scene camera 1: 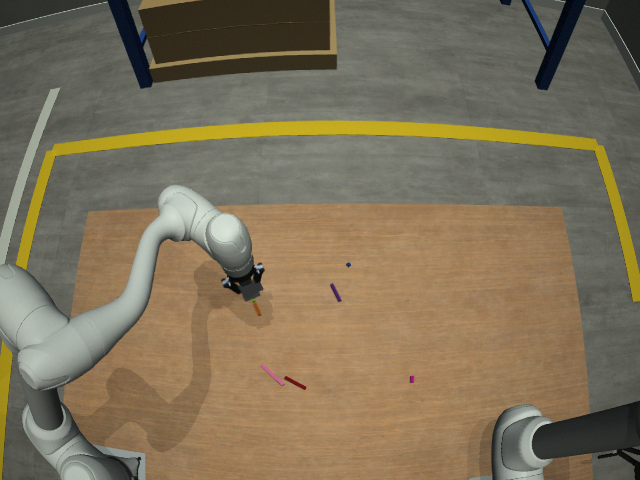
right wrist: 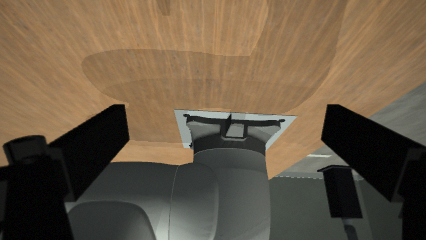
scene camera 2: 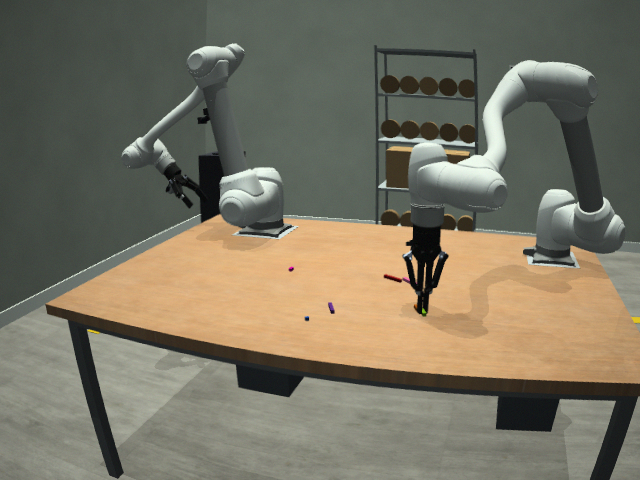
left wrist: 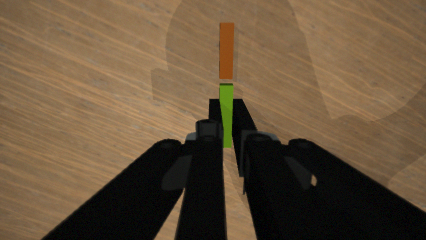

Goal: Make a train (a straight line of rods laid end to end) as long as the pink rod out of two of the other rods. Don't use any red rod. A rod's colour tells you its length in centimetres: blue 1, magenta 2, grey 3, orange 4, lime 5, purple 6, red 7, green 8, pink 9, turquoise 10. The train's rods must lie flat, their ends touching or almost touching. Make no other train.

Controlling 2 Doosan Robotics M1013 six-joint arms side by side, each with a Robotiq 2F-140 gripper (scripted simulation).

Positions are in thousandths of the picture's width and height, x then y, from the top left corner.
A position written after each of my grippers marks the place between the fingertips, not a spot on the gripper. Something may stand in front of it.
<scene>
I see my left gripper (scene camera 2: 660,651), my right gripper (scene camera 2: 310,424), an orange rod (left wrist: 532,123) and a lime rod (left wrist: 529,373).
My left gripper is seen too in the left wrist view (left wrist: 529,481). My right gripper shows as well in the right wrist view (right wrist: 529,510). The right wrist view does not show the orange rod, which is hidden by my right gripper. The right wrist view does not show the lime rod, which is hidden by my right gripper.
</scene>
